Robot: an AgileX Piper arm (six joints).
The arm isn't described. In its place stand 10 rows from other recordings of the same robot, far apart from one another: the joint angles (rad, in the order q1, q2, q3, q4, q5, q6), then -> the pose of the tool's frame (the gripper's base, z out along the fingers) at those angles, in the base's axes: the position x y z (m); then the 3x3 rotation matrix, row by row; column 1 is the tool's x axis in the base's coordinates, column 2 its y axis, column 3 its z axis.
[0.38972 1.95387 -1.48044 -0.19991 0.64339 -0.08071] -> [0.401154, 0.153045, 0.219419], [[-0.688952, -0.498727, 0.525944], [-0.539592, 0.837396, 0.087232], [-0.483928, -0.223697, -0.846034]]
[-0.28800 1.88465 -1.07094 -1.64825 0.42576 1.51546] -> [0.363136, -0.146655, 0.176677], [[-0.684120, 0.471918, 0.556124], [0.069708, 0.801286, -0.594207], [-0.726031, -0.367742, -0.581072]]
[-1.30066 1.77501 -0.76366 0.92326 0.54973 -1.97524] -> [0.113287, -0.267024, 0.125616], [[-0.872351, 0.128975, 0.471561], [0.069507, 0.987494, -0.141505], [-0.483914, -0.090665, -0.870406]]
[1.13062 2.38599 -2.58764 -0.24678 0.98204 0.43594] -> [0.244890, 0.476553, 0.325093], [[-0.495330, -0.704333, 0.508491], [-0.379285, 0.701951, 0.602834], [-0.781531, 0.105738, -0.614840]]
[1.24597 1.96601 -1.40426 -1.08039 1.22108 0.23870] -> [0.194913, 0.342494, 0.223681], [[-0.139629, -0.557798, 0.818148], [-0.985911, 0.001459, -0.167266], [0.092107, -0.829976, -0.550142]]
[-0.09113 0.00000 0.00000 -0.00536 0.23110 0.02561] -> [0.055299, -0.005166, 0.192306], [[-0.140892, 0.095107, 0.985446], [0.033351, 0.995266, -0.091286], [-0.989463, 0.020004, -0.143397]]
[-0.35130 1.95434 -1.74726 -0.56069 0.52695 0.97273] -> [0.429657, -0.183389, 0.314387], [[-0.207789, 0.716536, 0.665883], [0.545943, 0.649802, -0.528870], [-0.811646, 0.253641, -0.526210]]
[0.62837 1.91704 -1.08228 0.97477 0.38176 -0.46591] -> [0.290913, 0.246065, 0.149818], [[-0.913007, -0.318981, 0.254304], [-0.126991, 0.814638, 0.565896], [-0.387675, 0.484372, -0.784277]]
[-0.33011 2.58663 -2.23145 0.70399 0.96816 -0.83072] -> [0.529029, -0.129976, 0.125021], [[-0.801758, -0.271103, 0.532623], [-0.058751, 0.922633, 0.381178], [-0.594754, 0.274320, -0.755656]]
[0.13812 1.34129 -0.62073 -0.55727 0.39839 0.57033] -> [0.238659, 0.014325, 0.202304], [[-0.820664, 0.019247, 0.571087], [-0.065694, 0.989628, -0.127756], [-0.567623, -0.142362, -0.810887]]
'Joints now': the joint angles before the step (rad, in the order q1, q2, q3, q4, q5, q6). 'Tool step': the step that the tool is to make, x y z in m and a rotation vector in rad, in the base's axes. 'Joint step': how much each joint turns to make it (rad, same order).
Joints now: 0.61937, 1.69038, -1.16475, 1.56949, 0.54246, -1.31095
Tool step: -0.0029, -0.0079, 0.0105, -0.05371, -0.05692, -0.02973
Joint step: 0.00004, -0.04400, 0.00226, -0.11096, -0.05677, 0.06065
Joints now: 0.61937, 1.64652, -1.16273, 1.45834, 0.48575, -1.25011
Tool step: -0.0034, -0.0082, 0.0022, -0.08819, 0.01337, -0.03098
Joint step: 0.00007, -0.03080, -0.00034, -0.25071, -0.02939, 0.22731
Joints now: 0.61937, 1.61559, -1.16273, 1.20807, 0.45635, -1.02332
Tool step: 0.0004, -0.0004, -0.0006, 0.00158, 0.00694, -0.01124
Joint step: 0.00006, 0.00003, 0.00187, -0.00276, -0.00707, 0.01310
